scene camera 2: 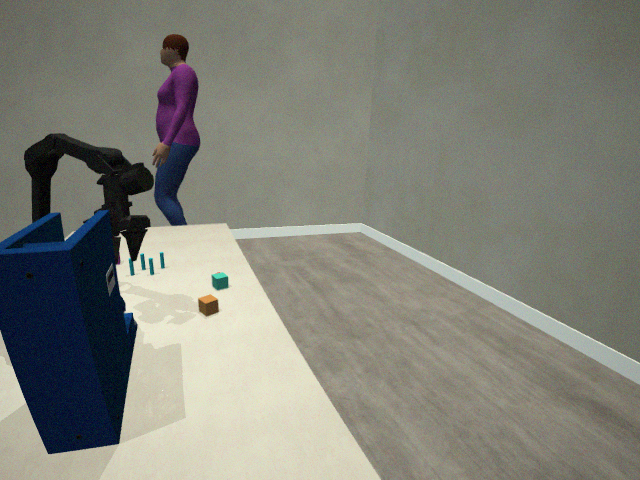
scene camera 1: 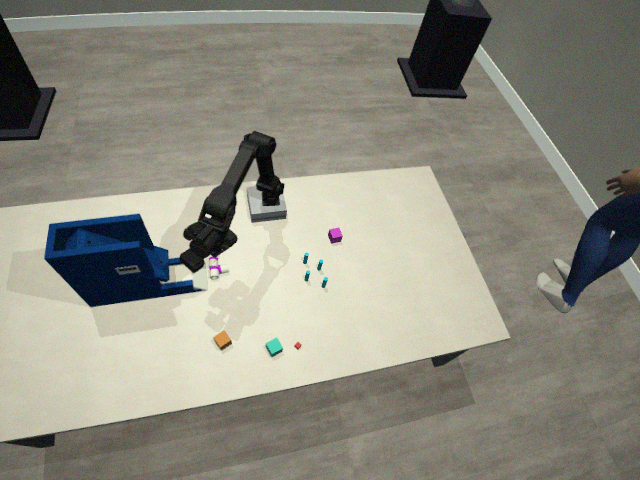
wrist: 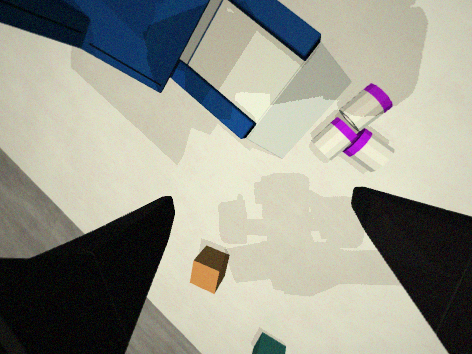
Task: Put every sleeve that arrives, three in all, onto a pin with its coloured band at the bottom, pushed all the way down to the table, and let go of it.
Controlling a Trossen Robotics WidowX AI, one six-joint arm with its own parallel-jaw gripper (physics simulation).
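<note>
Three whitish sleeves lie on their sides, close together on the table, off the pale ramp at the chute's mouth. In the wrist view, one sleeve [wrist: 364,110] has its purple band at its upper right end. A second sleeve [wrist: 327,143] has its band at its upper right end, against the band of the third sleeve [wrist: 375,154], at that one's upper left end. Several teal pins [scene camera 1: 320,265] [scene camera 2: 151,266] stand upright and bare on the table. My gripper [scene camera 1: 210,251] [scene camera 2: 126,258] [wrist: 261,200] is open and empty, above the table near the sleeves and chute.
The tall blue chute [scene camera 1: 113,279] [scene camera 2: 41,310] [wrist: 120,45] stands left of the sleeves. An orange cube [scene camera 1: 222,339] [scene camera 2: 208,305] [wrist: 206,275], a teal cube [scene camera 1: 273,346] [scene camera 2: 219,281] [wrist: 270,345] and a small red cube [scene camera 1: 297,345] lie near the front edge. A purple cube [scene camera 1: 335,235] lies behind the pins.
</note>
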